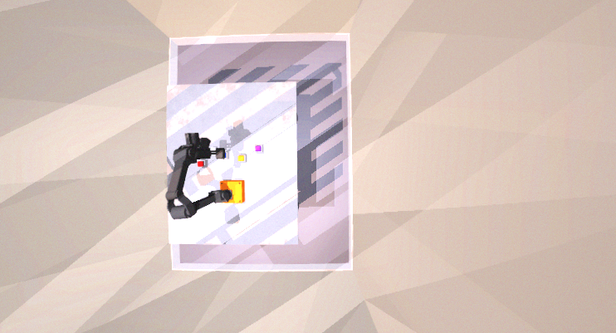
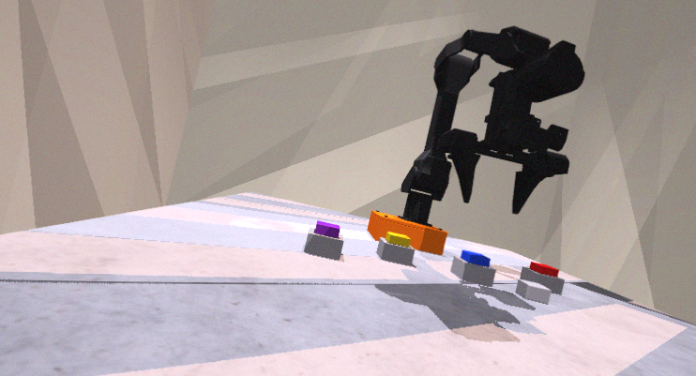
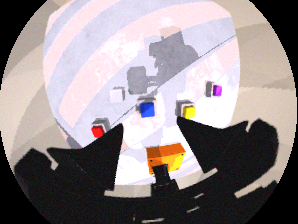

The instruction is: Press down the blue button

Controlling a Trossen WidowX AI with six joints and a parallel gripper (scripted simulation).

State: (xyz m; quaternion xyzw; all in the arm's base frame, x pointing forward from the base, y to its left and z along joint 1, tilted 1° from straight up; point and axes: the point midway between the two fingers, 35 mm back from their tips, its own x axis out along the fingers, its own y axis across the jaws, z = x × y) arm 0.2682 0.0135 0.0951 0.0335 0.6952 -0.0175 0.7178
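Now: gripper tip 1 cm past the blue button and 8 cm above it. From my gripper tip the other things lie so: yellow button (4 cm behind, 12 cm to the right, 8 cm below); then small grey block (4 cm ahead, 7 cm to the left, 10 cm below); then red button (5 cm behind, 16 cm to the left, 8 cm below).
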